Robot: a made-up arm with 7 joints.
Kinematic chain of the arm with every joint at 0, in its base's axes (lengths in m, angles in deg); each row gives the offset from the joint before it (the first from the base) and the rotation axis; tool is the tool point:
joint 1: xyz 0 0 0.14 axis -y
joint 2: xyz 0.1 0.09 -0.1 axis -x
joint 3: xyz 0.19 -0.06 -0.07 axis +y
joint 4: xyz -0.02 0 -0.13 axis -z
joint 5: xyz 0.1 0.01 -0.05 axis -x
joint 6: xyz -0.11 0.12 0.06 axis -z
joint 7: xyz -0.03 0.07 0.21 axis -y
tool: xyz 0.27 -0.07 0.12
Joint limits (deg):
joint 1: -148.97..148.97
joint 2: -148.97..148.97
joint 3: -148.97..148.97
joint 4: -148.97..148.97
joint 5: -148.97..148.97
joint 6: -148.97..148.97
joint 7: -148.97..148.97
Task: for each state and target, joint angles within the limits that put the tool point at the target. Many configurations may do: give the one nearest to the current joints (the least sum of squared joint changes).
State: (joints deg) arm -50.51 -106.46 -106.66 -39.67 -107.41 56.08 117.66
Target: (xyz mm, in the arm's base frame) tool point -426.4 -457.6 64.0
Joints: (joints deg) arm -106.50 -72.88 -136.33 -59.04 -131.06 63.31 98.88
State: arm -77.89 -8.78 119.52 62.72 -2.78 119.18 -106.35
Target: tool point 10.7 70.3 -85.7
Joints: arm -80.71 -12.20 133.11 57.65 -3.79 114.31 -77.32
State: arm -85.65 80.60 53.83 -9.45 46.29 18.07 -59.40
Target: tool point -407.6 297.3 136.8
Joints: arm -107.55 42.39 67.74 -43.76 54.87 -8.00 -23.90
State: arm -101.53 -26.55 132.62 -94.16 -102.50 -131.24 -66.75
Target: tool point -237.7 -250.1 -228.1
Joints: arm -80.86 0.11 119.97 -65.23 -93.70 -139.91 -35.98
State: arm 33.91 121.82 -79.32 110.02 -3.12 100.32 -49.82
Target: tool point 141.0 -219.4 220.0
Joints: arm 34.88 112.60 -69.27 102.76 -30.21 96.86 -13.00
